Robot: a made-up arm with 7 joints.
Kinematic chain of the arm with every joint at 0, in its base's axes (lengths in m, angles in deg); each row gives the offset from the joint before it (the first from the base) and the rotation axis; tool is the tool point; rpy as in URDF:
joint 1: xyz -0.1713 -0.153 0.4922 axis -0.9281 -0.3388 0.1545
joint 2: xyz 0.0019 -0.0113 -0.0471 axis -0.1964 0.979 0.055
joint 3: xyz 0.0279 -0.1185 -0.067 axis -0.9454 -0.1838 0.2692
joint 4: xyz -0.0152 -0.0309 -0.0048 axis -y
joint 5: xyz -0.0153 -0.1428 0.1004 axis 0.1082 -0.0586 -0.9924
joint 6: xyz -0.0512 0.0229 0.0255 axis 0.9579 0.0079 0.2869
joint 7: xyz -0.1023 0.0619 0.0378 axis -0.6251 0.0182 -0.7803
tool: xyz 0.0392 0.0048 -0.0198 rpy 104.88 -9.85 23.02
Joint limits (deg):
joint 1: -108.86..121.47
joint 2: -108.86..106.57
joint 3: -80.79..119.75
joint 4: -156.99..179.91
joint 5: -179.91..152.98
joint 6: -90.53..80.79
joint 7: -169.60..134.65
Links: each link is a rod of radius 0.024 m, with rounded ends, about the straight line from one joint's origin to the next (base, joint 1, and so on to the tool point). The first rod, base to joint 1, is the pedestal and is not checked.
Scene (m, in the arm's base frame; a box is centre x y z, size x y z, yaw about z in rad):
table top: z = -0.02
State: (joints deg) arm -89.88 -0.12 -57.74 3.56 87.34 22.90 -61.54
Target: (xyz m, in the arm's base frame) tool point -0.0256 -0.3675 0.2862
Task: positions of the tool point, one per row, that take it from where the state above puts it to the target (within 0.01 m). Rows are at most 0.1 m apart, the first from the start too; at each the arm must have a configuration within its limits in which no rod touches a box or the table.
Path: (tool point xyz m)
1: -0.2167 -0.2303 0.1743
2: -0.1485 -0.2922 0.1942
3: -0.0836 -0.3387 0.2343
4: -0.0256 -0.3675 0.2862

